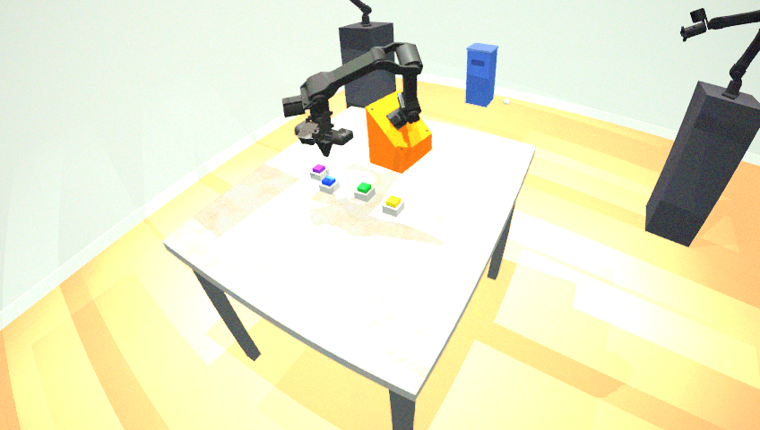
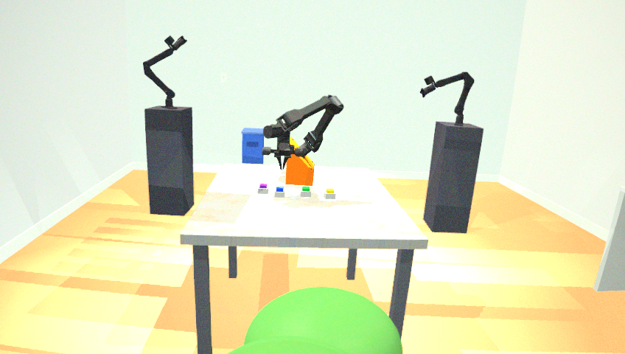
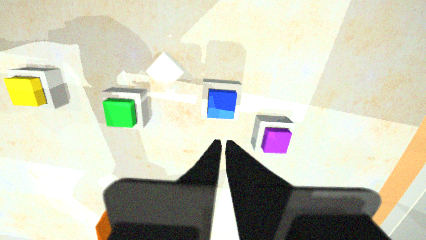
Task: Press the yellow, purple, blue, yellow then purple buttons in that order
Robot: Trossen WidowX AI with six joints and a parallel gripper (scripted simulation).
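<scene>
The yellow button is 23 cm to the left of my gripper tip, 9 cm below it and 2 cm behind it. From my gripper tip the other things lie so: purple button 9 cm to the right, 9 cm below, 4 cm behind; blue button 9 cm below, 1 cm to the right; white block 12 cm below, 7 cm to the left, 3 cm ahead.
</scene>
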